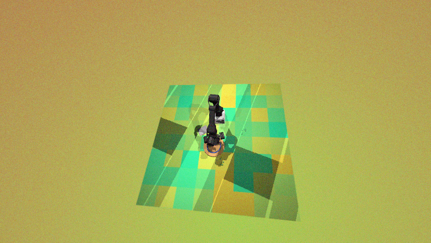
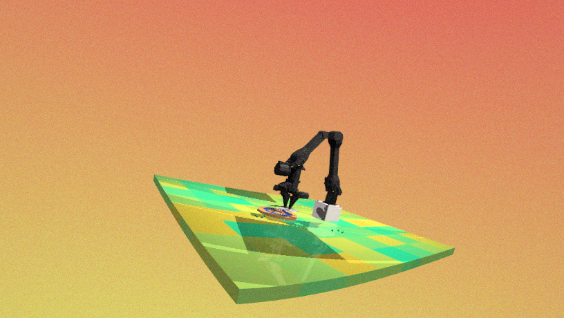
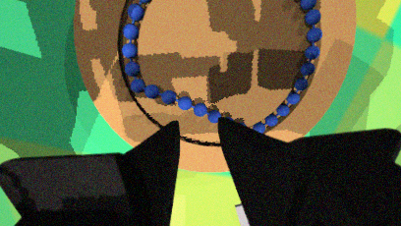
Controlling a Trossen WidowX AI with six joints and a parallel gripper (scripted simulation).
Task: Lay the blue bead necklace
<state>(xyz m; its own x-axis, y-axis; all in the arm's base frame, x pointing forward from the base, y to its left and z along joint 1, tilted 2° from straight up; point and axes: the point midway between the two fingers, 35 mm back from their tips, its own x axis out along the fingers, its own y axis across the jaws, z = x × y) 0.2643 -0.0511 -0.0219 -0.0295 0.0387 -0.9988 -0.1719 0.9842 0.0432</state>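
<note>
Right now the round bead board is 40 mm ahead of my gripper tip, 30 mm below it and 10 mm to the right of it. Also, from my gripper tip: flat grey piece (130 mm behind, 120 mm to the right, 30 mm below).
</note>
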